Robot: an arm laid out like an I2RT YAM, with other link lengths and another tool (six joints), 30 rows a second.
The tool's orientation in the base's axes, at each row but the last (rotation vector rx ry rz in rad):
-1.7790, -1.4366, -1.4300
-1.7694, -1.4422, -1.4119
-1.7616, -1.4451, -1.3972
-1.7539, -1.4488, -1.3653
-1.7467, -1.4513, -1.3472
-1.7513, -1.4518, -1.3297
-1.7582, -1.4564, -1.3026
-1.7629, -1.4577, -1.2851
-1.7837, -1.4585, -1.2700
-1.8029, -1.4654, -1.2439
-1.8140, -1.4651, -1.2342
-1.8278, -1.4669, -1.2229
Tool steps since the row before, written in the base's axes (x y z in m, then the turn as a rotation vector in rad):
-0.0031, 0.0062, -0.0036, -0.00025, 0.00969, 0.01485
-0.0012, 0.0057, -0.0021, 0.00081, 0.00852, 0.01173
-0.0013, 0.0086, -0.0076, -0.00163, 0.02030, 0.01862
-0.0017, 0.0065, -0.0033, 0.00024, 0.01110, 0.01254
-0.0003, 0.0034, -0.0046, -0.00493, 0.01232, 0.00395
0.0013, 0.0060, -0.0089, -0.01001, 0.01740, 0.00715
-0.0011, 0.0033, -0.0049, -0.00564, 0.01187, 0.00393
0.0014, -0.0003, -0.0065, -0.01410, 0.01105, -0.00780
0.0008, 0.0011, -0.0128, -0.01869, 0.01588, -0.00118
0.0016, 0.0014, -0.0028, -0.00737, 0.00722, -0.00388
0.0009, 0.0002, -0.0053, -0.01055, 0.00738, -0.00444
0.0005, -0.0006, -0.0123, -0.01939, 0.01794, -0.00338
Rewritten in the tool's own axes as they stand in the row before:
-0.0003, -0.0059, 0.0051, 0.01757, 0.00003, 0.00239
0.0007, -0.0036, 0.0050, 0.01419, 0.00063, 0.00302
-0.0030, -0.0059, 0.0095, 0.02569, -0.00395, 0.00925
0.0000, -0.0044, 0.0061, 0.01610, -0.00060, 0.00459
-0.0026, -0.0023, 0.0045, 0.00921, -0.00757, 0.00704
-0.0054, -0.0024, 0.0091, 0.01455, -0.01322, 0.00822
-0.0028, -0.0029, 0.0044, 0.00904, -0.00808, 0.00641
-0.0060, 0.0003, 0.0030, -0.00156, -0.01785, 0.00778
-0.0108, -0.0017, 0.0068, 0.00661, -0.02248, 0.00734
-0.0018, 0.0006, 0.0030, 0.00008, -0.00969, 0.00525
-0.0045, 0.0000, 0.0029, -0.00036, -0.01282, 0.00457
-0.0109, -0.0012, 0.0055, 0.00566, -0.02416, 0.00968

